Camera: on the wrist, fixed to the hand. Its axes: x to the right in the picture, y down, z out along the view.
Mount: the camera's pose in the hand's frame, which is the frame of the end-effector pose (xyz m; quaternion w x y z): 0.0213 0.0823 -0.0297 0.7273 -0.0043 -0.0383 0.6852
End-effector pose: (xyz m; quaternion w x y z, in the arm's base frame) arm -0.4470 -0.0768 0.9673 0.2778 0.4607 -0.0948 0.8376
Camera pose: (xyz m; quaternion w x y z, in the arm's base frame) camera -0.5228 -0.1245 0.9763 0.3735 -0.3010 0.3989 -0.7815
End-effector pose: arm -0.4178 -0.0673 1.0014 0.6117 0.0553 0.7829 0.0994
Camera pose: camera -0.4547 0.0147 1.0065 0.4070 0.5778 0.5077 0.4927
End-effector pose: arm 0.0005 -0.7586 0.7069 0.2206 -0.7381 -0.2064 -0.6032
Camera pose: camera 0.0277 -0.8421 0.7267 0.5627 -0.7023 0.3498 -0.2602
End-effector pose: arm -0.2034 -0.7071 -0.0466 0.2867 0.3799 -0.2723 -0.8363
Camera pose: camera -0.1691 -0.7853 -0.0181 0.7727 0.0565 -0.4657 -0.4275
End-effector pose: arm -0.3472 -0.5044 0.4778 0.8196 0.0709 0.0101 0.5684
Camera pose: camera -0.4191 -0.4531 0.4603 0.2073 0.0767 -0.0751 0.9724
